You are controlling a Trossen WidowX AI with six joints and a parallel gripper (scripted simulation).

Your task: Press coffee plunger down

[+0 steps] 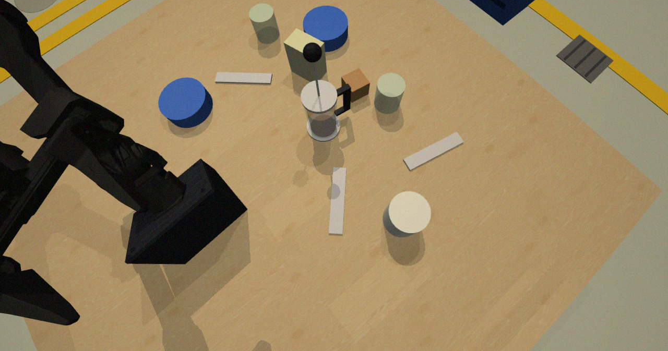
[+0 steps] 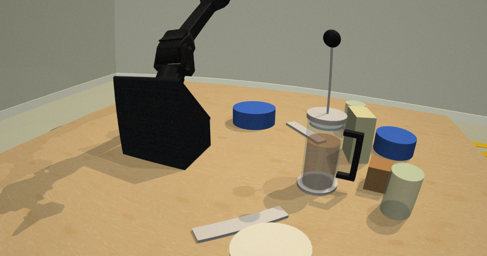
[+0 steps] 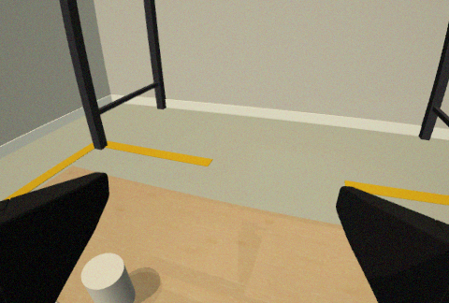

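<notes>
The coffee press lies 30 cm ahead of my gripper tip, 20 cm to the left of it and 31 cm below it. Round my gripper tip: brown cube (40 cm ahead, 24 cm to the left, 42 cm below); pale yellow block (34 cm ahead, 36 cm to the left, 39 cm below); cream cylinder (30 cm ahead, 8 cm to the right, 40 cm below).
</notes>
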